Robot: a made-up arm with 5 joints.
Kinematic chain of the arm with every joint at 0, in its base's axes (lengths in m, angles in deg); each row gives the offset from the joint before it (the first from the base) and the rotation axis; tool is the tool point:
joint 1: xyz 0 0 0.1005 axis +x
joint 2: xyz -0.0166 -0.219 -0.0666 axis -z
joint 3: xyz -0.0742 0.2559 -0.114 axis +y
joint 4: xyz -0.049 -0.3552 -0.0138 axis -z
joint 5: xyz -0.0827 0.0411 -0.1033 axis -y
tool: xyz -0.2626 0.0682 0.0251
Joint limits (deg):
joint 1: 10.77..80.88
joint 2: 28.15..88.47
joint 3: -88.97..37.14
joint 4: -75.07..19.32
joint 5: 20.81..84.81
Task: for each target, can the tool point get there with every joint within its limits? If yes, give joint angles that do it. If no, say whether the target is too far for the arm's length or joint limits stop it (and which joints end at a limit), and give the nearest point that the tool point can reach.
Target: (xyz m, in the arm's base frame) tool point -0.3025 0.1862 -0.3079
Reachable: yes | joints 16.57 41.49 22.98 4.17 79.20
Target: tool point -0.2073 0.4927 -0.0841
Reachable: yes | joints 57.87 67.16 0.97 -14.53 63.04
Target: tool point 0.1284 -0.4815 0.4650
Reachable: no: joint limits stop it (at a limit: joint 1, joint 2, joint 3, joint 5) | nearest point -0.0097 0.1407 0.3549 | short by 0.647 m
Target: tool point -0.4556 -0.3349 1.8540
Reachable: no: too far | nearest point -0.1829 0.1321 0.3650 | short by 1.584 m
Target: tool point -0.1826 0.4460 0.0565
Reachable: yes | joints 57.37 66.44 10.25 1.33 44.35
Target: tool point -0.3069 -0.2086 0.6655
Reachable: no: joint limits stop it (at a limit: joint 1, joint 3, joint 5) | nearest point -0.2094 0.1324 0.3578 | short by 0.470 m
